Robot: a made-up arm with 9 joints. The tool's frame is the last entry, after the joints.
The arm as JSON. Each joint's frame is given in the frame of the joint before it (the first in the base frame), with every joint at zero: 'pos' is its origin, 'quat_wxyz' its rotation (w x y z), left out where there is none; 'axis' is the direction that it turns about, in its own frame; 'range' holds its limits. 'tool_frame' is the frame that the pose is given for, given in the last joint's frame.
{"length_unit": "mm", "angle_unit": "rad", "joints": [
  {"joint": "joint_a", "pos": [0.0, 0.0, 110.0], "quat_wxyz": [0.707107, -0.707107, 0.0, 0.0], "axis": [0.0, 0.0, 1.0], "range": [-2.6, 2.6]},
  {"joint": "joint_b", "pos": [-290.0, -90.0, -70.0], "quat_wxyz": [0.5, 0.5, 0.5, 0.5], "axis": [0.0, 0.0, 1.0], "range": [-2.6, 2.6]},
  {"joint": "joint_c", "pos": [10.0, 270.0, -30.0], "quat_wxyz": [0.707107, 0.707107, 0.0, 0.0], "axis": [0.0, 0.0, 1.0], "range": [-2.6, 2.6]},
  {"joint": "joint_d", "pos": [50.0, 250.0, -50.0], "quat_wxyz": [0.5, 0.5, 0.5, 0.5], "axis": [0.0, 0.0, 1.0], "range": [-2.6, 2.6]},
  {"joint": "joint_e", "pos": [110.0, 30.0, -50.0], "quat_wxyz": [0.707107, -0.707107, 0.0, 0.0], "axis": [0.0, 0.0, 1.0], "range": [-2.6, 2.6]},
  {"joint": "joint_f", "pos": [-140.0, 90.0, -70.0], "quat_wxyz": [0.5, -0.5, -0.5, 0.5], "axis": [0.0, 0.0, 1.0], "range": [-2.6, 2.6]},
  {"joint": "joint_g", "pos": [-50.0, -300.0, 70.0], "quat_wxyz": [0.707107, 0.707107, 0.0, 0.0], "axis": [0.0, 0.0, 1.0], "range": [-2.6, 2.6]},
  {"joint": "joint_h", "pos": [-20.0, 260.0, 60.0], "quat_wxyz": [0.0, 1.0, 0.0, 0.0], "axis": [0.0, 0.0, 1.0], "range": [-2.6, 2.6]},
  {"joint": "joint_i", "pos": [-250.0, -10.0, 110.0], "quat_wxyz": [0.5, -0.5, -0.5, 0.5], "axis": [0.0, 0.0, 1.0], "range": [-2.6, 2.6]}
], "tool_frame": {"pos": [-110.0, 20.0, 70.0], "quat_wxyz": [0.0, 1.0, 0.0, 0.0]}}
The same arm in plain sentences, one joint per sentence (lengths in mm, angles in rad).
The arm has nine revolute joints in a row. What follows holds with every joint at zero, and every direction is one of the base frame's. The first joint lies 110 mm along +z from the base frame's origin and rotates about +y, from -2.6 to 2.6 rad. The second joint lies 290 mm along -x and 70 mm along -y and 90 mm along +z from the first joint and rotates about +x, from -2.6 to 2.6 rad. The third joint lies 30 mm along -x and 270 mm along +y and 10 mm along -z from the second joint and rotates about -y, from -2.6 to 2.6 rad. The fourth joint lies 250 mm along +x and 50 mm along +y and 50 mm along -z from the third joint and rotates about -z, from -2.6 to 2.6 rad. The fifth joint lies 110 mm along +x and 30 mm along -y and 50 mm along +z from the fourth joint and rotates about -y, from -2.6 to 2.6 rad. The sixth joint lies 140 mm along -x and 70 mm along +y and 90 mm along +z from the fifth joint and rotates about -x, from -2.6 to 2.6 rad. The seventh joint lies 70 mm along -x and 300 mm along -y and 50 mm along -z from the sixth joint and rotates about -y, from -2.6 to 2.6 rad. The eighth joint lies 260 mm along -x and 60 mm along -y and 20 mm along -z from the seventh joint and rotates about +y, from -2.6 to 2.6 rad. The ninth joint lies 10 mm along -x and 110 mm along +y and 250 mm along -z from the eighth joint and rotates about -z, from -2.6 to 2.6 rad. The tool frame, which is the frame that the pose is given for, lies 110 mm along -x and 20 mm along -y and 70 mm along -z from the ninth joint; its axes are parallel to the base frame's.
